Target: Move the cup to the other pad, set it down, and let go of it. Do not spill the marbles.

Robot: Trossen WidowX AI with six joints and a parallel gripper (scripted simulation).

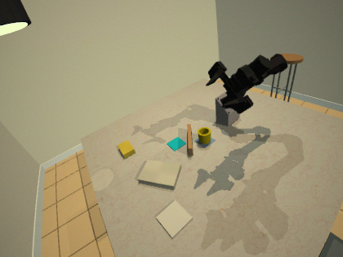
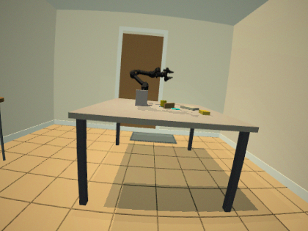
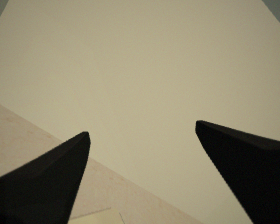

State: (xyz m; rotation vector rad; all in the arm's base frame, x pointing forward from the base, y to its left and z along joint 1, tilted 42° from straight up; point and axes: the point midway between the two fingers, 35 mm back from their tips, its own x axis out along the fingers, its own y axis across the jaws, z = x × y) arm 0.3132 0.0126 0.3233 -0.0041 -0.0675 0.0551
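Right now the yellow cup is 110 mm behind my gripper tip, 190 mm to the right of it and 350 mm below it. The rest, counted from my gripper tip: wooden bar: 40 mm behind, 240 mm to the right, 370 mm below; blue-grey pad: 110 mm behind, 190 mm to the right, 390 mm below; red marble: 100 mm behind, 170 mm to the right, 370 mm below.
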